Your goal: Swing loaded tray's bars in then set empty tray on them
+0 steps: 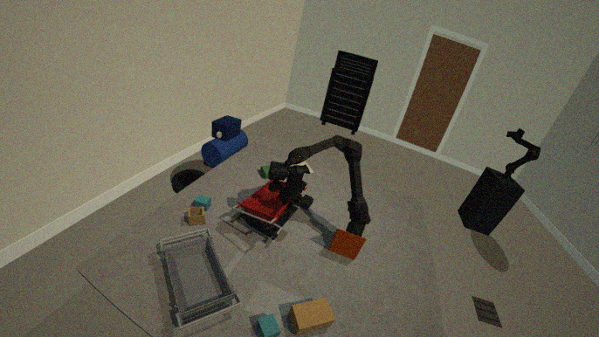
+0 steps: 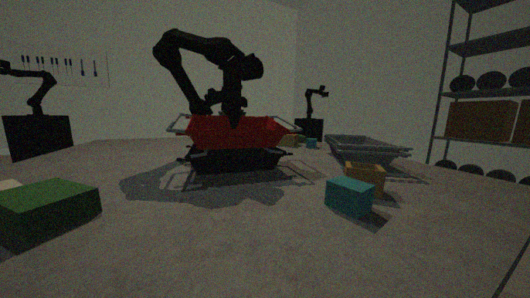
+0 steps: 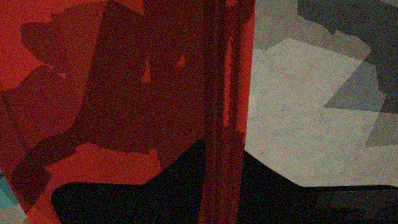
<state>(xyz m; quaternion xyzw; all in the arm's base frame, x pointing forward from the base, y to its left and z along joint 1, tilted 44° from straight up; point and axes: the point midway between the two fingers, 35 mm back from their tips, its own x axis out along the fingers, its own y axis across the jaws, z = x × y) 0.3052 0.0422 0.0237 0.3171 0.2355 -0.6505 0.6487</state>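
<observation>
The red tray is 7 cm ahead of my gripper tip, 1 cm to the right of it and 2 cm above it. From my gripper tip the other things lie so: pale flat card (10 cm ahead, 54 cm to the right, 10 cm below).
</observation>
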